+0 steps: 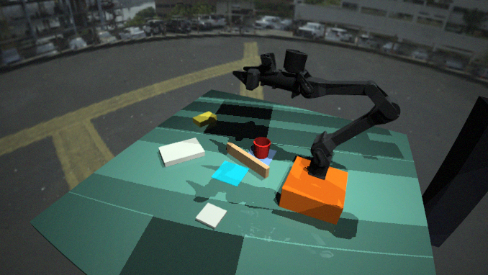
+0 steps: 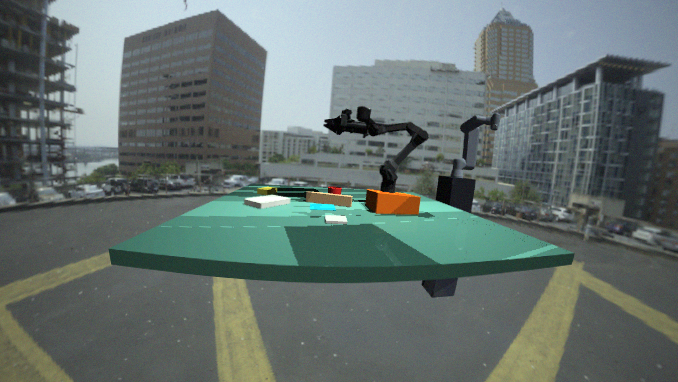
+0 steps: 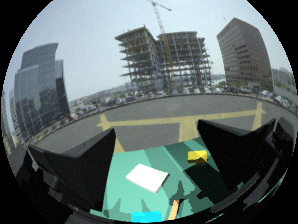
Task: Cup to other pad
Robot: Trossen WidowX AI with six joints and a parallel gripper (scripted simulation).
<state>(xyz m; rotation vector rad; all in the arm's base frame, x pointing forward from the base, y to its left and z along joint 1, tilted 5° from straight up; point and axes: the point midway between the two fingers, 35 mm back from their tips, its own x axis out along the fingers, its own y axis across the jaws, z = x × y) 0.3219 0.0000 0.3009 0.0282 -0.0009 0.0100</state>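
Right now the cup is 360 mm below my gripper tip, 80 mm to the right of it and 80 mm behind it. The rest, counted from my gripper tip: white-grey slab 380 mm below, 240 mm ahead, 80 mm to the left; then wooden bar 380 mm below, 50 mm behind, 10 mm to the left; then cyan pad 400 mm below, 90 mm to the left, 20 mm behind.
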